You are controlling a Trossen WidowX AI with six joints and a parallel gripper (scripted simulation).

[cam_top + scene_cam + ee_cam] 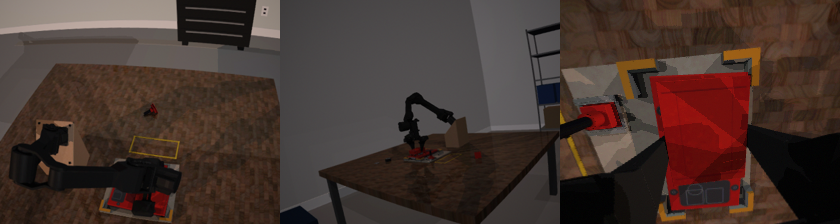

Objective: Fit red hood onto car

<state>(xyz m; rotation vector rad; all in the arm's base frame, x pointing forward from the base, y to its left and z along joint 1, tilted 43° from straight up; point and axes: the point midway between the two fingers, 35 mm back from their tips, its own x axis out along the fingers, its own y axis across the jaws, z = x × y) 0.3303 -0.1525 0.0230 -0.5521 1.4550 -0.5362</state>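
Now: the red hood 10 mm above my gripper tip. From my gripper tip the other things lie so: grey engine block 20 mm below, 10 mm to the left; grey jig 40 mm below, 40 mm behind, 30 mm to the left.
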